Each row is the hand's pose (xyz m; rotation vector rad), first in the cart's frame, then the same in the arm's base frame.
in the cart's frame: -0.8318 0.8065 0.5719 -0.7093 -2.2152 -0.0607
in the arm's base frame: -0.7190 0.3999 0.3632 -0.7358 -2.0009 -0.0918
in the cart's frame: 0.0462 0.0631 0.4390 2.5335 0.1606 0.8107
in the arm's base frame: 0.0574 -0.3924 0.0306 2.6508 0.1031 0.5565
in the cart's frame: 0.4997 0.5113 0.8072 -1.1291 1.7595 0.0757
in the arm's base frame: 0.6051 -0.0012 0.3291 -1.0406 1.9510 0.1906
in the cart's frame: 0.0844 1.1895 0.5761 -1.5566 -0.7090 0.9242
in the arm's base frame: 0.2100 0.7176 0.2144 -1.4155 -0.5363 0.9706
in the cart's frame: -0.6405 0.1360 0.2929 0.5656 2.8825 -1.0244
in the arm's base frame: -0.6364 -0.2629 0.0200 -0.5511 -2.7536 0.9472
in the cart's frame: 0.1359 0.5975 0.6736 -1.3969 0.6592 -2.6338
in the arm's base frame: 0.2311 0.1184 0.2707 -1.6466 0.8161 -2.5367
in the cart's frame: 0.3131 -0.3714 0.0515 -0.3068 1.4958 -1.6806
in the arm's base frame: 0.2130 -0.8185 -0.4214 -0.3900 1.7090 -1.7020
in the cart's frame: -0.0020 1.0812 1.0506 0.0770 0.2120 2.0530
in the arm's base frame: 0.2038 0.5853 0.6907 0.3090 0.2618 1.9773
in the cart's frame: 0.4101 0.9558 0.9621 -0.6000 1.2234 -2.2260
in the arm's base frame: 0.5813 0.4376 0.5201 -0.7652 1.4194 -2.2276
